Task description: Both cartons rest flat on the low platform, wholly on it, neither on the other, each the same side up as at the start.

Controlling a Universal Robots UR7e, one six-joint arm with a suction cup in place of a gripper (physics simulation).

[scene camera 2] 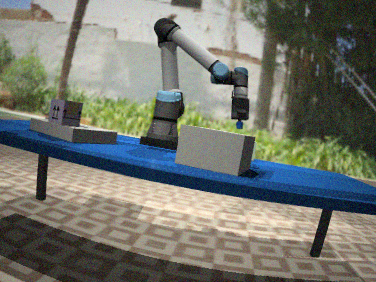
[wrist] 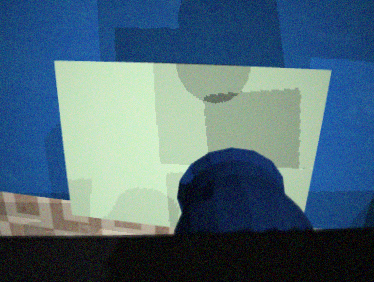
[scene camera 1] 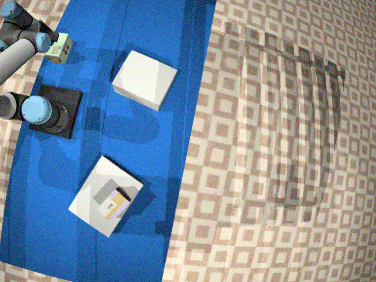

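Seen in the pictures: hand, its tool point: (scene camera 2: 239,128) (wrist: 230,196) (scene camera 1: 51,43); arm's base, origin of its link: (scene camera 2: 162,139) (scene camera 1: 56,118).
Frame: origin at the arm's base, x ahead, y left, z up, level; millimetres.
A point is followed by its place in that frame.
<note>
A pale green carton (scene camera 1: 60,46) {x -69, y 370, z 60 mm} (wrist: 110,115) {x -82, y 421, z 61 mm} stands on the blue table at the upper left of scene camera 1, with dark arrow marks on a side; in scene camera 2 it does not show. A lilac carton with an orange-brown band (scene camera 1: 116,202) {x 395, y -327, z 108 mm} (scene camera 2: 65,113) {x 445, y -311, z 60 mm} rests flat on the low white platform (scene camera 1: 84,199) {x 226, y -362, z 16 mm} (scene camera 2: 95,135) {x 395, y -190, z -4 mm}, its arrows pointing up in scene camera 2. My suction gripper (scene camera 2: 239,125) (wrist: 232,187) is off and holds nothing. Its blue cup is above the green carton's top; the exact gap is hard to tell. In scene camera 1 the cup is hidden.
A taller white box (scene camera 1: 144,77) {x 418, y 252, z 87 mm} (scene camera 2: 212,150) {x 542, y 236, z 27 mm} stands on the blue table (scene camera 1: 132,140) {x 412, y -37, z -32 mm} (scene camera 2: 310,182) {x 449, y 601, z -32 mm} between the green carton and the table's long edge. The arm's dark base plate (scene camera 1: 75,102) {x 85, y 97, z 5 mm} (scene camera 2: 145,141) {x 91, y -59, z -18 mm} lies between the green carton and the low platform.
</note>
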